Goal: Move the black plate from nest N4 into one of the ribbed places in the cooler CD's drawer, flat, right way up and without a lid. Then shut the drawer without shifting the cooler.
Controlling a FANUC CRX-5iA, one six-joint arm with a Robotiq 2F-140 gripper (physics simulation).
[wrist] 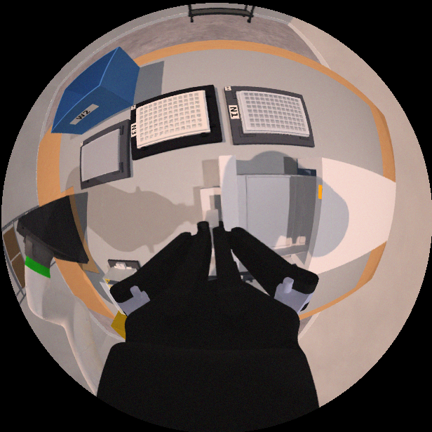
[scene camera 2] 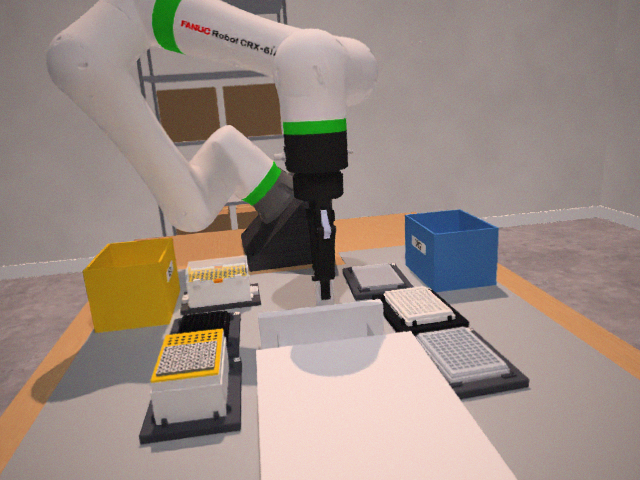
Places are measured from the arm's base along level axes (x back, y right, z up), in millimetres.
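Where they show: gripper, fingertip midpoint: (scene camera 2: 325, 316); arm's base, link origin: (scene camera 2: 282, 201).
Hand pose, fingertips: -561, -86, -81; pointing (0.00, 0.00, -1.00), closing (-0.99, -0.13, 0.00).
Things, the pixels of their top centre, and the offset from my fingertips, as dx, dy, dz.
- black plate, top centre: (scene camera 2: 202, 327) +32, +209, -19
- middle left nest, top centre: (scene camera 2: 202, 329) +32, +209, -23
- yellow-topped tip box, top centre: (scene camera 2: 189, 349) -142, +185, +32
- yellow bin, top centre: (scene camera 2: 131, 252) +191, +366, +75
- blue bin, top centre: (scene camera 2: 448, 220) +270, -276, +75
The white cooler (scene camera 2: 361, 428) (wrist: 367, 185) stands at the front middle. Its drawer (scene camera 2: 297, 322) (wrist: 228, 192) is pulled out towards the robot base, and the wrist view shows a grey inside with no plate visible there. The black plate (scene camera 2: 204, 322) appears to sit in the middle left nest (scene camera 2: 233, 341), partly hidden behind a tip box; the N4 label is not readable. My gripper (scene camera 2: 325, 297) (wrist: 212, 218) is shut and empty. It points down just outside the drawer's front wall, with its fingertips at the pale handle (wrist: 204, 196); contact cannot be told.
A yellow-topped tip box (scene camera 2: 188, 366) stands front left, another tip box (scene camera 2: 218, 284) back left, beside a yellow bin (scene camera 2: 131, 291). Nests N1 (wrist: 235, 135) and N3 (wrist: 215, 112), a third nest (wrist: 126, 155) and a blue bin (scene camera 2: 454, 258) (wrist: 95, 92) are on the right.
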